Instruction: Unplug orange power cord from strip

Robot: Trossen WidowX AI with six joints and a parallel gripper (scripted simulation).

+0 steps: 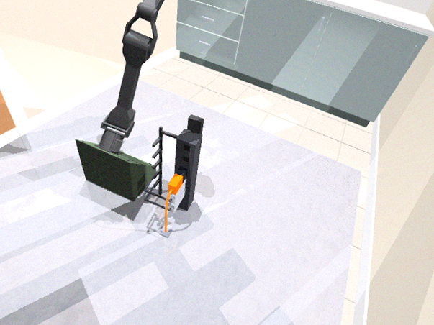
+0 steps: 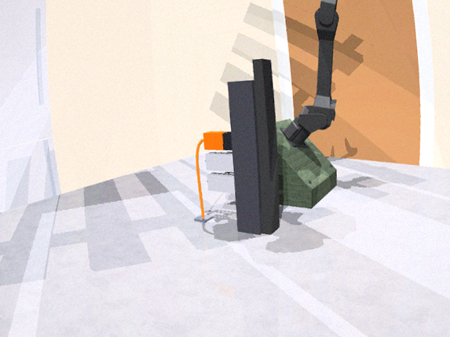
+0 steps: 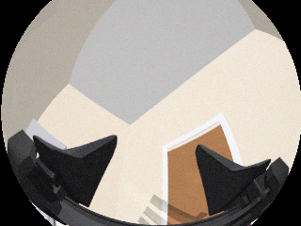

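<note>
Now: gripper tip 33 cm short of the orange plug, 22 cm to the left of it and 67 cm above it. From my gripper tip the other things lie so: grey foot: 35 cm ahead, 29 cm to the right, 85 cm below.
</note>
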